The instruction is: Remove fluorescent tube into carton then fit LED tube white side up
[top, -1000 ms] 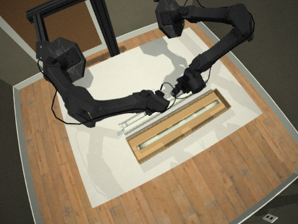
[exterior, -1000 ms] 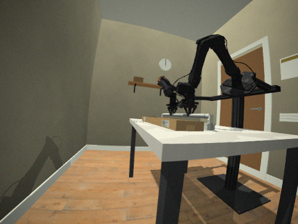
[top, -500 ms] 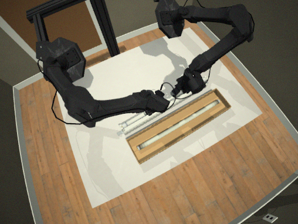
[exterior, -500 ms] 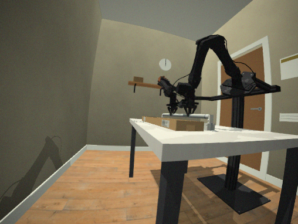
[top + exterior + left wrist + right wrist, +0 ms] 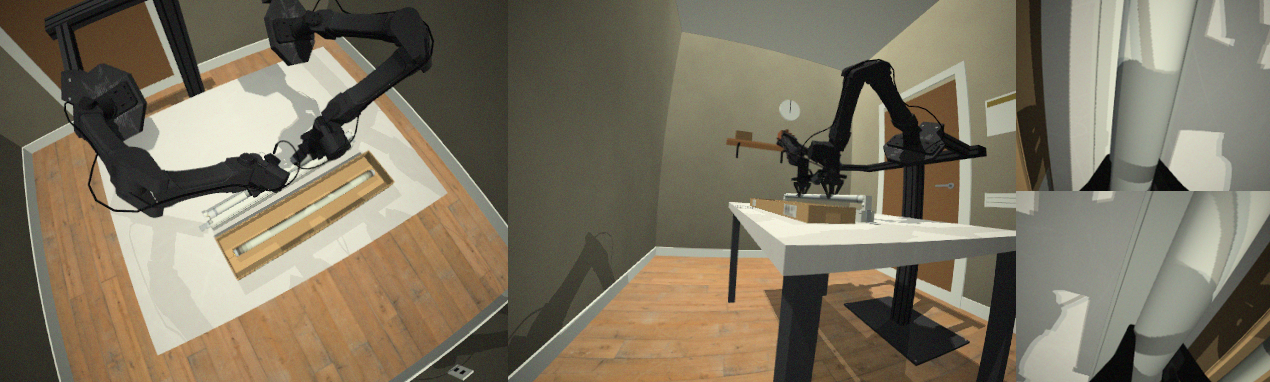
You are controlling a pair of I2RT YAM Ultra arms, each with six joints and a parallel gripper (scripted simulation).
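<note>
Now: the LED tube 120 mm to the left of my right hand and 10 mm behind it. The rest, counted from my right hand: brown carton (140 mm to the left, 140 mm ahead, 50 mm below); then old fluorescent tube (140 mm to the left, 140 mm ahead, 60 mm below).
The LED tube is 10 mm ahead of my left hand and 120 mm to the right of it. The rest, counted from my left hand: brown carton (160 mm ahead, 100 mm to the right, 50 mm below); then old fluorescent tube (160 mm ahead, 100 mm to the right, 60 mm below).
</note>
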